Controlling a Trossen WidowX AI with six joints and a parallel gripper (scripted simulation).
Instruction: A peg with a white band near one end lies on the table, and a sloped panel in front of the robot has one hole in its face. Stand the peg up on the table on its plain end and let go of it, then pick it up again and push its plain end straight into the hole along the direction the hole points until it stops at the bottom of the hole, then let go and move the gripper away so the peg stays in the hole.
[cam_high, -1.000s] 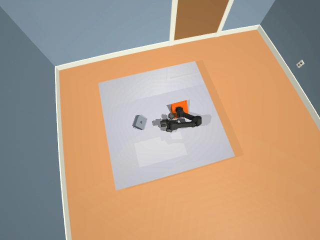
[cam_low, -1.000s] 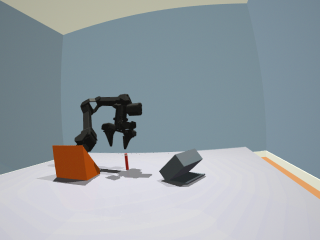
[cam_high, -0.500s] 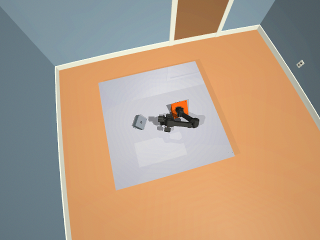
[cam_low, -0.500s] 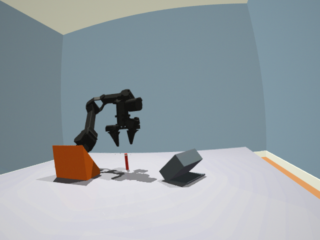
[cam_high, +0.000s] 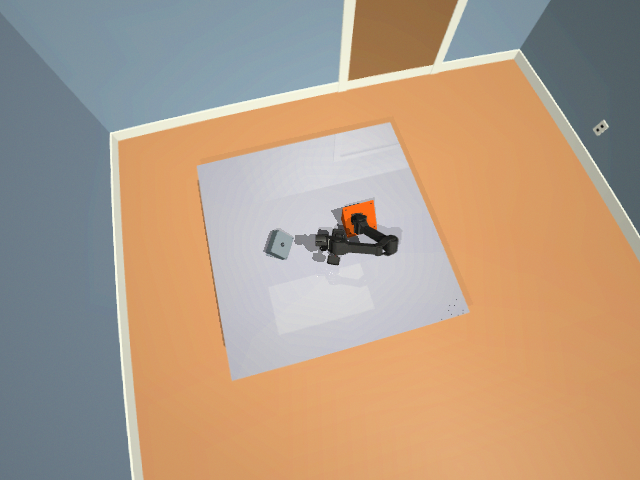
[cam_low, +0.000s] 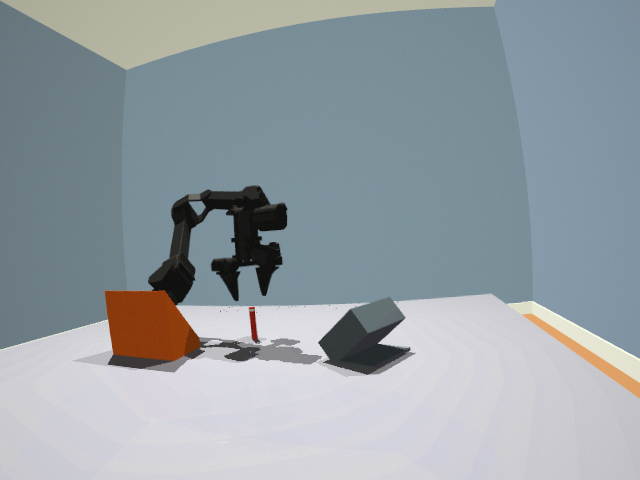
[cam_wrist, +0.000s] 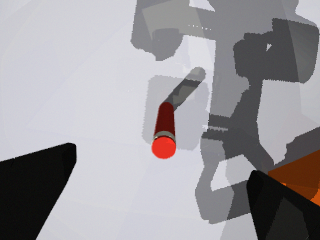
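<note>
The red peg lies 50 mm below my gripper tip. Also, from my gripper tip: grey sloped panel (290 mm ahead, 110 mm to the right, 50 mm below).
</note>
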